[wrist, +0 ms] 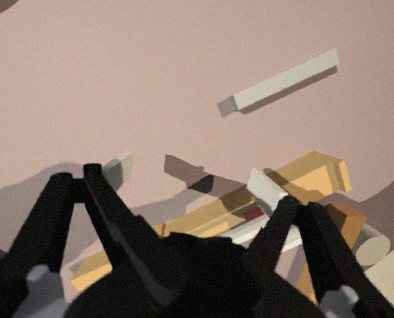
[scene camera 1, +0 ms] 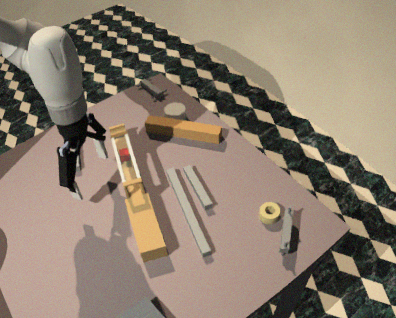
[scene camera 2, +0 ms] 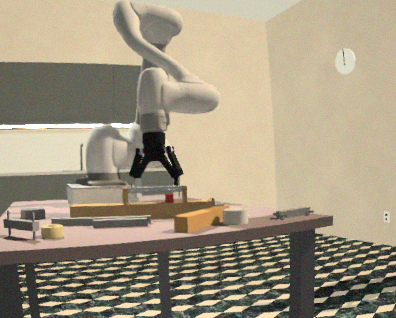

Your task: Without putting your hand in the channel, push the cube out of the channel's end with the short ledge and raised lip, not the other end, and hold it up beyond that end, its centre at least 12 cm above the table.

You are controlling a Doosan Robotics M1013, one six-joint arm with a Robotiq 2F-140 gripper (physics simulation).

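The red cube (scene camera 1: 124, 154) (scene camera 2: 169, 198) (wrist: 254, 214) sits inside the channel, between its pale side rails and nearer the end with the short ledge. The channel is a long orange body (scene camera 1: 147, 232) (scene camera 2: 100, 210) (wrist: 92, 270) with orange frames. The raised lip (scene camera 1: 117, 130) (wrist: 342, 176) stands at its short-ledge end; the long ledge is at the other end. My gripper (scene camera 1: 89, 170) (scene camera 2: 157, 185) (wrist: 192, 170) is open and empty, above the table beside the channel. In the wrist view one finger partly hides the channel near the cube.
An orange block (scene camera 1: 200, 131) (scene camera 2: 200, 219) and a pale cylinder (scene camera 1: 175, 110) (scene camera 2: 235, 216) stand near the short-ledge end. Two grey bars (scene camera 1: 189, 212) (scene camera 1: 198, 187) lie beside the channel; another bar (wrist: 287, 80) lies on the gripper's side. A yellow ring (scene camera 1: 263, 215) lies farther off.
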